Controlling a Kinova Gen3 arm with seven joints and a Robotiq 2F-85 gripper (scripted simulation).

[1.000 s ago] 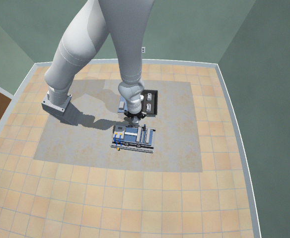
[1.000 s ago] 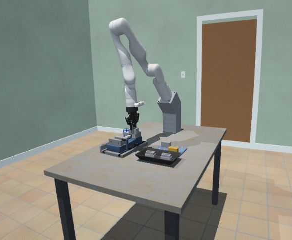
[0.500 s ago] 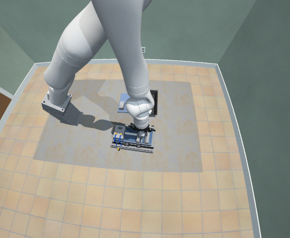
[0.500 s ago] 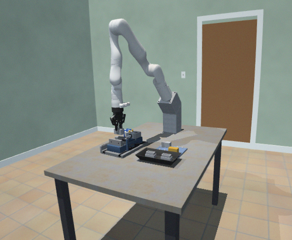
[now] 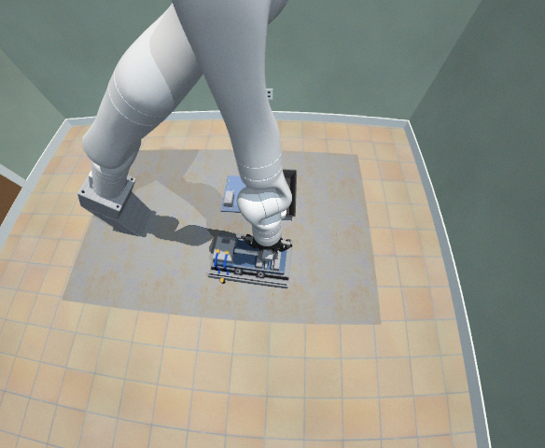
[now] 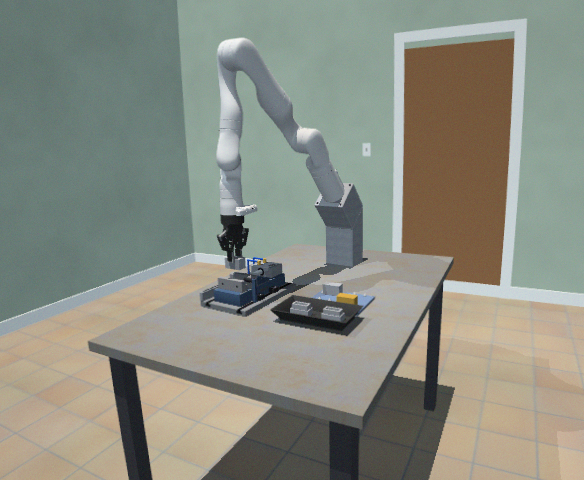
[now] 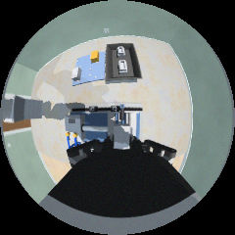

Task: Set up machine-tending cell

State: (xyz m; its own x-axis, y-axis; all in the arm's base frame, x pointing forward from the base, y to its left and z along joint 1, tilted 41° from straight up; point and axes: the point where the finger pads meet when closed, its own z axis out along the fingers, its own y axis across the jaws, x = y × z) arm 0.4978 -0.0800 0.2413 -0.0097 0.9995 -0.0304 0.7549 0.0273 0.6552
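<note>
Right now the fixed jaw is 90 mm below my hand, 30 mm ahead of it and 10 mm to the left of it. The rest, counted from my hand: vise: 120 mm below, 70 mm behind, 10 mm to the left; then work stop: 70 mm below, 50 mm to the left; then hose end block: 160 mm behind, 90 mm below.
</note>
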